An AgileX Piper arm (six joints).
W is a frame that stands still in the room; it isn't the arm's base.
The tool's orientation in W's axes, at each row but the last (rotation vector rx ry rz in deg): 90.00, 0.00, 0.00; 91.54, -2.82, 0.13; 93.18, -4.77, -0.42; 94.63, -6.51, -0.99; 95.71, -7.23, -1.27; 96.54, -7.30, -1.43; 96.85, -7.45, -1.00; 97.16, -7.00, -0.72; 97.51, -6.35, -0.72; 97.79, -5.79, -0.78
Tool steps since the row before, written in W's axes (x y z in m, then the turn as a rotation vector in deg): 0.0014, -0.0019, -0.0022, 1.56, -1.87, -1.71; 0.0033, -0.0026, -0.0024, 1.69, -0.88, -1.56; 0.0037, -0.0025, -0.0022, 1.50, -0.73, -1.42; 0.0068, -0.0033, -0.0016, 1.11, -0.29, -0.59; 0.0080, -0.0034, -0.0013, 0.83, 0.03, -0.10; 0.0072, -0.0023, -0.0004, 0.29, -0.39, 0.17; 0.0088, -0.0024, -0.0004, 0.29, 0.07, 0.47; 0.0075, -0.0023, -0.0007, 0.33, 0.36, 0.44; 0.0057, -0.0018, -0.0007, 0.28, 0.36, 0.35; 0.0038, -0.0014, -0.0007, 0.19, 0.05, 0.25
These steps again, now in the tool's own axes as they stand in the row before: 0.0014, -0.0022, 0.0019, 1.56, -1.71, 1.87; 0.0033, -0.0024, 0.0026, 1.66, -1.59, 0.87; 0.0037, -0.0022, 0.0024, 1.47, -1.45, 0.73; 0.0070, -0.0018, 0.0029, 1.10, -0.63, 0.25; 0.0082, -0.0015, 0.0028, 0.82, -0.16, -0.09; 0.0074, -0.0006, 0.0017, 0.34, 0.19, 0.34; 0.0089, -0.0008, 0.0017, 0.31, 0.44, -0.15; 0.0076, -0.0010, 0.0018, 0.32, 0.37, -0.44; 0.0058, -0.0008, 0.0015, 0.27, 0.28, -0.42; 0.0039, -0.0007, 0.0012, 0.20, 0.23, -0.10
